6 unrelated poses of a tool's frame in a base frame.
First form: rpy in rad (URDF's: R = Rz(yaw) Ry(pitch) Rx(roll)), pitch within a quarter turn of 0, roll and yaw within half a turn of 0; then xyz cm.
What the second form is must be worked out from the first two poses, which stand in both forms.
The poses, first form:
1: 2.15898 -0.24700 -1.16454 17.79 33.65 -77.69
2: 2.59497 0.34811 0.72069 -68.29 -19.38 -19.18
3: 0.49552 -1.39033 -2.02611 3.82 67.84 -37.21
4: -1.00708 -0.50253 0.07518 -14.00 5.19 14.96
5: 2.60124 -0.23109 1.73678 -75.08 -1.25 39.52
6: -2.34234 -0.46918 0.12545 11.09 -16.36 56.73
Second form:
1: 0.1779 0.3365 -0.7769 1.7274 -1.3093 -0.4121
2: -0.6829 -0.1938 -0.1918 2.3032 0.9999 -0.1648
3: 0.0382 0.6784 -0.3721 -1.0210 -1.1674 -1.3110
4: -0.1400 0.0519 0.1496 -0.9658 -0.4950 -0.1852
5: -0.7508 -0.0125 0.3952 1.9128 2.1179 0.8168
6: 0.1109 -0.1636 0.5673 -2.2572 -0.3720 -0.4826
